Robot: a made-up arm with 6 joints.
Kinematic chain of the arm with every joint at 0, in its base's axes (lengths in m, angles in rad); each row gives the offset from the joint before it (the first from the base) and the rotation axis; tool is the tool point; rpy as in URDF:
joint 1: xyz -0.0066 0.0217 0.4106 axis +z
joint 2: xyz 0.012 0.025 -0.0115 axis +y
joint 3: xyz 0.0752 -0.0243 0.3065 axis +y
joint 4: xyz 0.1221 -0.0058 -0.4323 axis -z
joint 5: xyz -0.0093 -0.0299 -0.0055 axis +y
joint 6: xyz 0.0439 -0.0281 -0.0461 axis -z
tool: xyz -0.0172 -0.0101 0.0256 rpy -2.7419 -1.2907 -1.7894
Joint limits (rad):
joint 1: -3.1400..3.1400
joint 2: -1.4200..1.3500
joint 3: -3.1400..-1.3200
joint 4: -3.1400..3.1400
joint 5: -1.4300..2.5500
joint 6: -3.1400..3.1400
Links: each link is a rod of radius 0.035 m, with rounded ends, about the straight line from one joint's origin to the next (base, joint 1, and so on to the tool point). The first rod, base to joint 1, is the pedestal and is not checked.
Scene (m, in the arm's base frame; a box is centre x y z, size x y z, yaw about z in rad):
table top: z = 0
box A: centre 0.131 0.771 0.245 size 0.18 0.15 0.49 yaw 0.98
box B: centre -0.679 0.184 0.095 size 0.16 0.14 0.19 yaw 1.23
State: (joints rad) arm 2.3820 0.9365 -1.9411 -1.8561 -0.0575 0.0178
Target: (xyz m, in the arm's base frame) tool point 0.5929 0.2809 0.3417
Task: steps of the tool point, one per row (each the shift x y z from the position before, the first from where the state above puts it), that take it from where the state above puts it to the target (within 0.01 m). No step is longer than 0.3 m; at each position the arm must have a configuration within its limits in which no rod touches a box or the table.
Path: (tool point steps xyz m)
1: 0.1453 0.0874 0.2256
2: 0.1824 -0.0098 0.2057
3: 0.1697 -0.1102 0.1661
4: 0.1123 -0.1885 0.1109
5: 0.0966 0.1515 -0.1008
6: 0.1541 0.0801 -0.1464
7: 0.1645 -0.0143 -0.1778
8: 0.1230 -0.1014 -0.1899
9: 0.0437 -0.1543 -0.1804

